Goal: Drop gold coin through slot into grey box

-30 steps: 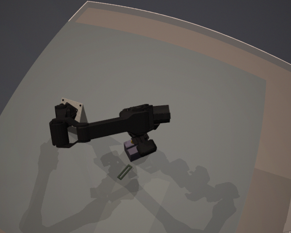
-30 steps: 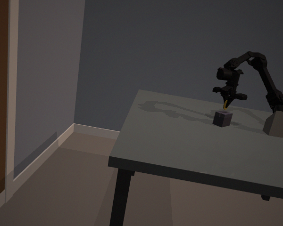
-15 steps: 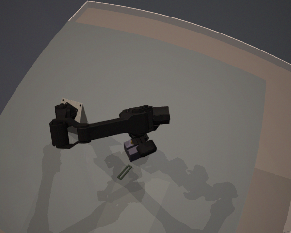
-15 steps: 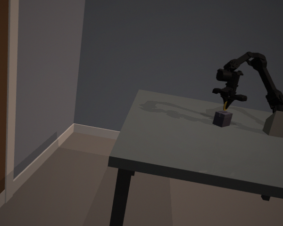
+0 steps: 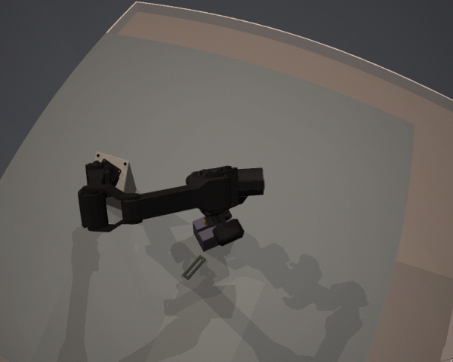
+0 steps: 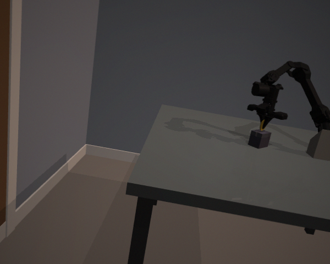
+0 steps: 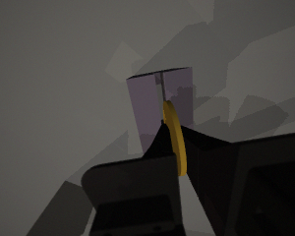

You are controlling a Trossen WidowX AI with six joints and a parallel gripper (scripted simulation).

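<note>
Right now my gripper tip is 20 mm below the gold coin.
</note>
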